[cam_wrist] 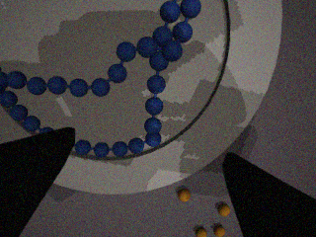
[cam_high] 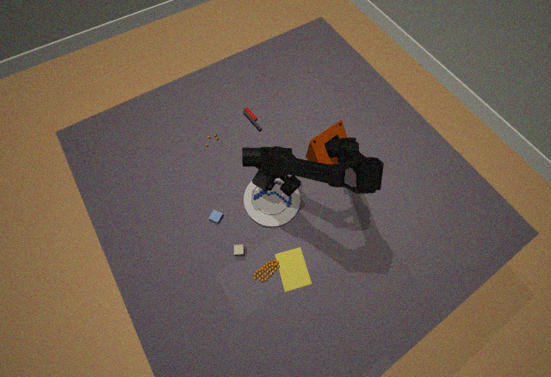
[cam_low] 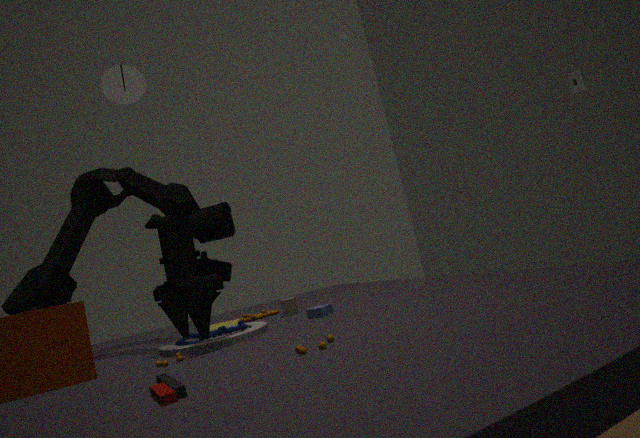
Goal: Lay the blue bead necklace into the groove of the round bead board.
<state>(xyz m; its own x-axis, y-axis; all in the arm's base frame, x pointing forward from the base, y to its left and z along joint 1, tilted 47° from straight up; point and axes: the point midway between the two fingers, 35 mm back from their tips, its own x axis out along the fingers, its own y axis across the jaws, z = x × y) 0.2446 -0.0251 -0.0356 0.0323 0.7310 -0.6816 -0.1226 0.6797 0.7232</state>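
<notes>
Right now the round white bead board is 50 mm ahead of my gripper tip, 50 mm to the left of it and 10 mm below it. The rest, counted from my gripper tip: cream cube: 240 mm ahead, 120 mm to the left; then grey tool: 110 mm behind, 280 mm to the right, 20 mm below; then light blue cube: 240 mm ahead, 20 mm to the right, 10 mm below.
</notes>
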